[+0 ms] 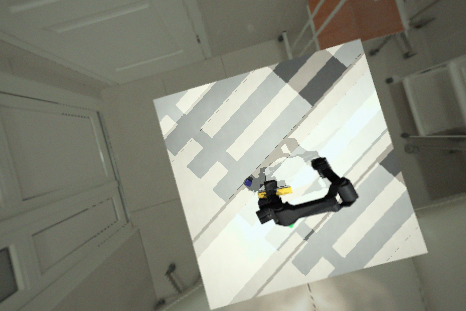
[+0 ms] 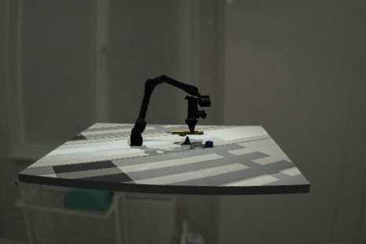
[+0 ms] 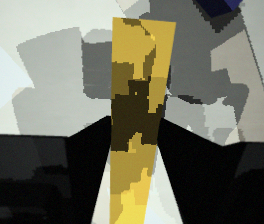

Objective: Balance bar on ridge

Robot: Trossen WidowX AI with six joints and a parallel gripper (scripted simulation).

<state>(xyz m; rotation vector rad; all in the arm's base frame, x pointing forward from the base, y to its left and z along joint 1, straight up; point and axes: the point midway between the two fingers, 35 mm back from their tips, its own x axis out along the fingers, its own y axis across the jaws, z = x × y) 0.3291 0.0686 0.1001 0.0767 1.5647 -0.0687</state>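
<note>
Right now the small blue block is 100 mm ahead of my gripper tip, 80 mm to the right of it and 50 mm below it. The rest, counted from my gripper tip: yellow bar: 30 mm behind; small green block: 210 mm to the left, 70 mm behind, 50 mm below.
</note>
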